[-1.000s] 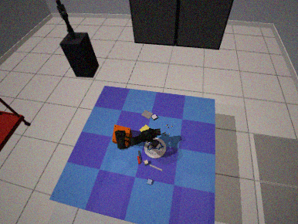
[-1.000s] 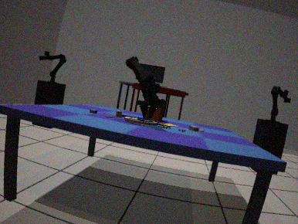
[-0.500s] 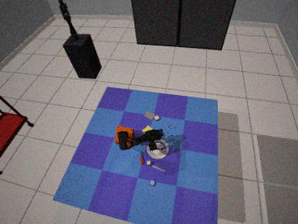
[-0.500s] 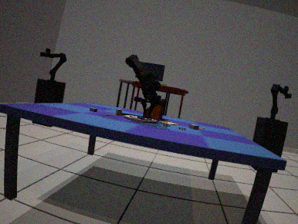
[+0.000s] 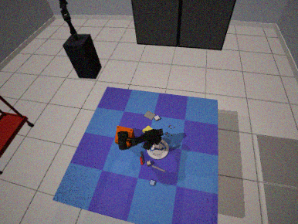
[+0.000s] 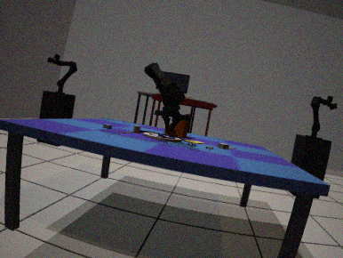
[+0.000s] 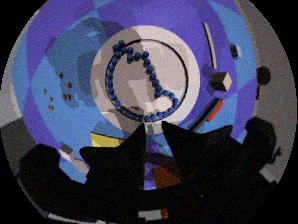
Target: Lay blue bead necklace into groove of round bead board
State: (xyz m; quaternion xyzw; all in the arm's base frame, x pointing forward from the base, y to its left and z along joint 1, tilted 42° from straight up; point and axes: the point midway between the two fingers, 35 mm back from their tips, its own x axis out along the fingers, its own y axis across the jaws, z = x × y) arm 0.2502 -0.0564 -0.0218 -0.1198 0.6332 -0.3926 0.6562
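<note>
Right now the round white bead board is 6 cm ahead of my gripper tip, 2 cm to the right of it and 3 cm below it. The rest, counted from my gripper tip: red-handled tool: 7 cm behind, 14 cm to the right, 3 cm below; yellow card: 5 cm behind, 14 cm to the left, 4 cm below; thin pale stick: 9 cm ahead, 20 cm to the right, 4 cm below.
</note>
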